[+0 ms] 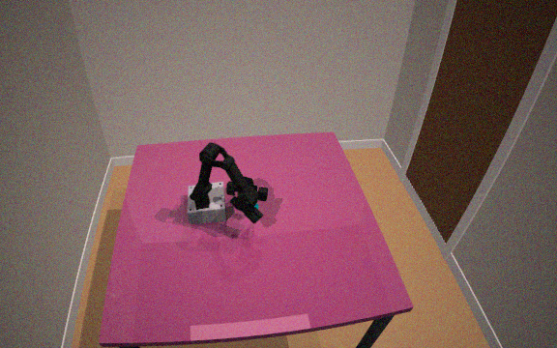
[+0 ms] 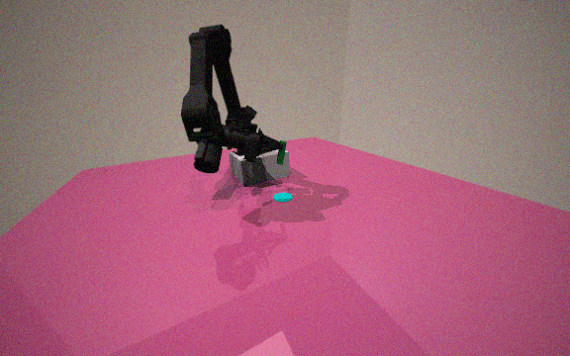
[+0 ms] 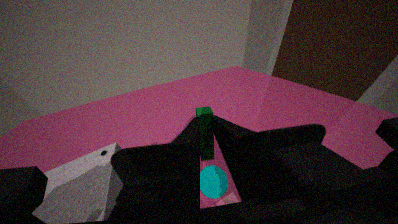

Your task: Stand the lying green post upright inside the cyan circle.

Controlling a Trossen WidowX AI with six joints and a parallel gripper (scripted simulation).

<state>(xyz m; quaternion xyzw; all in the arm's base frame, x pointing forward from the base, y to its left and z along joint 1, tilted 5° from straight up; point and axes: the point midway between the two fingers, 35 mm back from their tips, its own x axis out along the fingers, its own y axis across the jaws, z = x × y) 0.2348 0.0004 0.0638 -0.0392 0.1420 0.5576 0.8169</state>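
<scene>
My gripper tip is 10 mm to the left of the cyan circle and 160 mm above it. From my gripper tip the other things lie so: green post: 20 mm below.
</scene>
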